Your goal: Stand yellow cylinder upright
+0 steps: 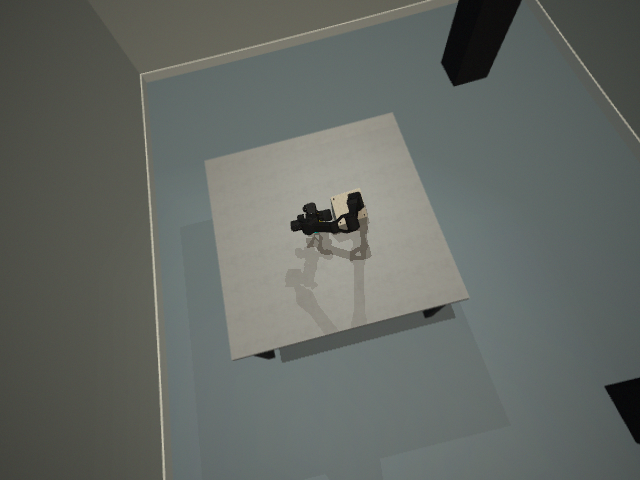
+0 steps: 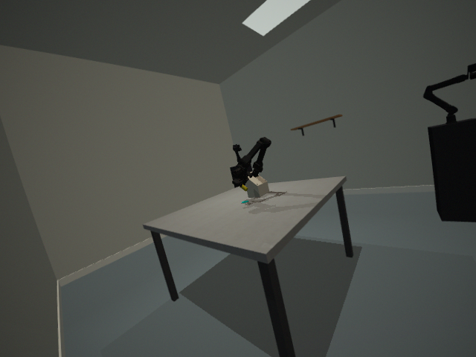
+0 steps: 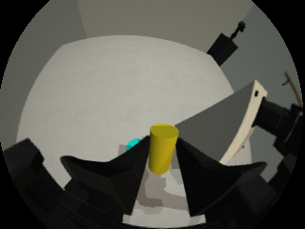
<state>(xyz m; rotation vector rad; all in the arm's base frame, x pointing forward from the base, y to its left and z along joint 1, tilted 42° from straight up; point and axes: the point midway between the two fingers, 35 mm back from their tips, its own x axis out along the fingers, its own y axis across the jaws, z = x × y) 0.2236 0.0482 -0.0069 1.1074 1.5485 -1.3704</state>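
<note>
Right now the cyan circle is 30 mm ahead of my gripper tip, 20 mm to the left of it and 130 mm below it. The rest, counted from my gripper tip: yellow tall cylinder 10 mm to the left, 20 mm below.
</note>
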